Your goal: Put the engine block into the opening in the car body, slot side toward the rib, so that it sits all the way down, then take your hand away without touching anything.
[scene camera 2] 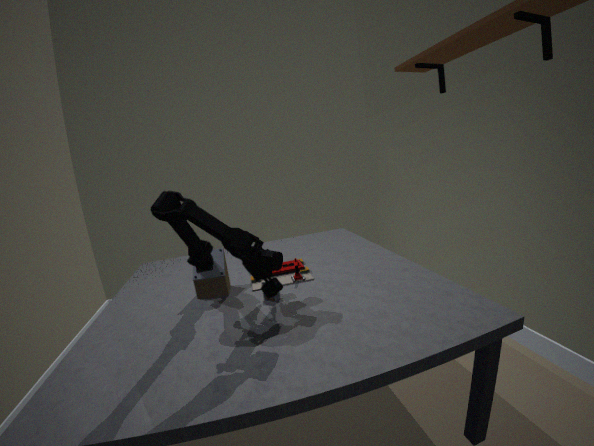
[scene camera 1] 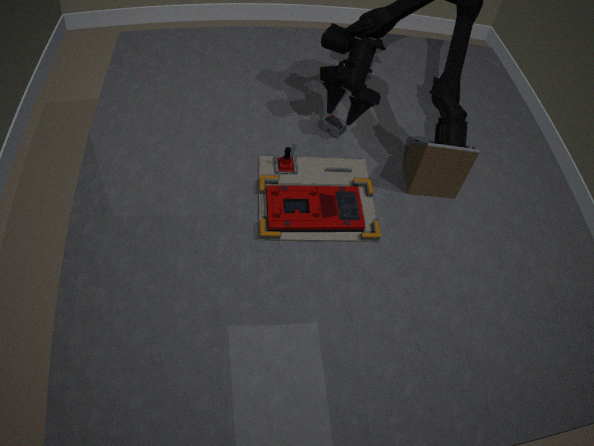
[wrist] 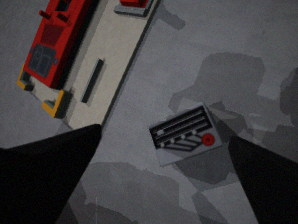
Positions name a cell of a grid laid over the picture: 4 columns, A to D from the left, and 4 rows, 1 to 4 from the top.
My gripper (scene camera 1: C2) is open, with nothing in its grasp. I also see an engine block (wrist: C3).
My gripper shows as well in the wrist view (wrist: C3).
